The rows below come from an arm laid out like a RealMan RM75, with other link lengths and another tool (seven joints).
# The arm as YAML. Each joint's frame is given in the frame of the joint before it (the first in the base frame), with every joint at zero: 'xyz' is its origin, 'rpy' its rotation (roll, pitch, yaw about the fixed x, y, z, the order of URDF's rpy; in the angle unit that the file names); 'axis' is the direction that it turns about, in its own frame. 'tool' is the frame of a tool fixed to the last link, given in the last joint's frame.
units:
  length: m
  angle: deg
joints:
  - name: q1
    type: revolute
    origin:
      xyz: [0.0, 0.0, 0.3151]
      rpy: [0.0, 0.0, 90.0]
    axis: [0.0, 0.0, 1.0]
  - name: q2
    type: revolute
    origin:
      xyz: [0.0, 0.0, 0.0]
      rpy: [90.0, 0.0, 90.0]
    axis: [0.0, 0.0, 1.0]
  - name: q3
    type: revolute
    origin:
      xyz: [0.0, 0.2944, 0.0]
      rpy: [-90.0, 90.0, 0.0]
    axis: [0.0, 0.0, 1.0]
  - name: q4
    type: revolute
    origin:
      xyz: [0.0, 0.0, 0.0]
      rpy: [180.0, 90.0, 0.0]
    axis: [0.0, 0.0, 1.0]
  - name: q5
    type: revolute
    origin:
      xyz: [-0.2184, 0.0, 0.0]
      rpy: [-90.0, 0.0, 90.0]
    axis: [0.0, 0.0, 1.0]
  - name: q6
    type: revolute
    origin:
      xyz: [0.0, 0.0, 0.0]
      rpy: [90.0, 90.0, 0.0]
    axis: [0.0, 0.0, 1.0]
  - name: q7
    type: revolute
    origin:
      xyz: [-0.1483, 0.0, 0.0]
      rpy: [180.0, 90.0, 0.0]
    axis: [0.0, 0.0, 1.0]
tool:
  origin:
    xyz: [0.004, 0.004, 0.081]
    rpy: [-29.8, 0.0, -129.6]
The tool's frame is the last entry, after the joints.
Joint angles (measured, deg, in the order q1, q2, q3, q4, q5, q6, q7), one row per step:
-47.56 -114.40 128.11 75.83 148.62 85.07 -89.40
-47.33 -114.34 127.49 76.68 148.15 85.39 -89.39
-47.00 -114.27 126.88 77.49 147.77 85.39 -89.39
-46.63 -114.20 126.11 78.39 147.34 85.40 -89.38
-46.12 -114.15 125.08 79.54 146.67 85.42 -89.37
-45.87 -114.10 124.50 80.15 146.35 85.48 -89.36
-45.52 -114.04 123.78 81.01 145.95 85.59 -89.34
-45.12 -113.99 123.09 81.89 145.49 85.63 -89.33
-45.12 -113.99 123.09 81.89 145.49 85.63 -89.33
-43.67 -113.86 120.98 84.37 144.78 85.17 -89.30
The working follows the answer.
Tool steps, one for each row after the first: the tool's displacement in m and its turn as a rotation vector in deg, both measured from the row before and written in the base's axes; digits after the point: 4 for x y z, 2 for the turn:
0.0038 -0.0016 0.0002 -0.12 -0.89 0.32
0.0037 -0.0009 -0.0002 0.02 -1.08 0.23
0.0044 -0.0008 0.0000 0.07 -1.25 0.29
0.0058 -0.0015 -0.0002 0.04 -1.71 0.48
0.0030 -0.0004 0.0004 0.07 -0.85 0.24
0.0039 -0.0008 0.0006 0.06 -1.08 0.26
0.0040 -0.0011 0.0003 0.03 -1.17 0.28
0.0000 0.0000 0.0000 0.00 0.00 0.00
0.0107 -0.0001 0.0019 0.81 -3.55 0.53

Tool pose at each row, in the base's axes (x y z in m, rotation vector in deg; rounded; the steps above come from the unrounded poses):
-0.2198 0.3473 -0.1011 -45.68 -126.59 -34.71
-0.2160 0.3457 -0.1010 -45.25 -127.54 -34.89
-0.2123 0.3447 -0.1012 -44.81 -128.57 -35.36
-0.2079 0.3439 -0.1012 -44.25 -129.74 -35.96
-0.2021 0.3424 -0.1014 -43.40 -131.39 -36.66
-0.1991 0.3420 -0.1010 -42.95 -132.18 -37.07
-0.1952 0.3412 -0.1004 -42.43 -133.20 -37.58
-0.1912 0.3401 -0.1001 -41.89 -134.31 -38.09
-0.1912 0.3401 -0.1001 -41.89 -134.31 -38.09
-0.1805 0.3400 -0.0981 -40.23 -137.23 -40.61

